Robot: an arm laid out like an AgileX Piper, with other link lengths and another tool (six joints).
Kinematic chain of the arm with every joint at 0, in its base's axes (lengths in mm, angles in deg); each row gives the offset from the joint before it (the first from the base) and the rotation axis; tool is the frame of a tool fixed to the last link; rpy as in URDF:
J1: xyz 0 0 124.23 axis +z
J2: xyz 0 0 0 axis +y
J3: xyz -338.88 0 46.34 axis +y
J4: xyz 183.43 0 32.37 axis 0.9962 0 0.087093
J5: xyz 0 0 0 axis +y
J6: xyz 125.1 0 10.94 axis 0.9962 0 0.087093
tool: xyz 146.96 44 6.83 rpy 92.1 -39.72 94.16
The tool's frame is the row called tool.
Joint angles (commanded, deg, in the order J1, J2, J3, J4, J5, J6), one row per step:
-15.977 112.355 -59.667 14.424 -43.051 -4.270
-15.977 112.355 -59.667 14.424 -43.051 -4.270
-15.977 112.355 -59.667 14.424 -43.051 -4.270
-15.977 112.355 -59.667 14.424 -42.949 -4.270
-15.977 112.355 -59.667 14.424 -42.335 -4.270
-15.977 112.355 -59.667 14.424 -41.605 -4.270
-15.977 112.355 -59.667 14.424 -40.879 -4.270
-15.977 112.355 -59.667 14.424 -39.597 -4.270
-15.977 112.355 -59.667 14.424 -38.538 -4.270
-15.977 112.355 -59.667 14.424 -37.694 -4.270
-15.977 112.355 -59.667 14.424 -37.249 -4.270
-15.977 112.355 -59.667 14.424 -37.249 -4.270
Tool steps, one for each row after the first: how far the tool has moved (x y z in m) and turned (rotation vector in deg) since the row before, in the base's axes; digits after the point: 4 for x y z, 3 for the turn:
0.0000 0.0000 0.0000 0.000 0.000 0.000
0.0000 0.0000 0.0000 0.000 0.000 0.000
0.0000 0.0001 -0.0005 0.045 0.090 0.017
-0.0001 0.0006 -0.0029 0.272 0.541 0.103
-0.0002 0.0007 -0.0034 0.324 0.643 0.122
-0.0002 0.0008 -0.0034 0.322 0.639 0.122
-0.0005 0.0014 -0.0059 0.569 1.129 0.215
-0.0005 0.0012 -0.0049 0.470 0.932 0.178
-0.0005 0.0010 -0.0039 0.374 0.743 0.142
-0.0003 0.0005 -0.0020 0.197 0.392 0.075
0.0000 0.0000 0.0000 0.000 0.000 0.000

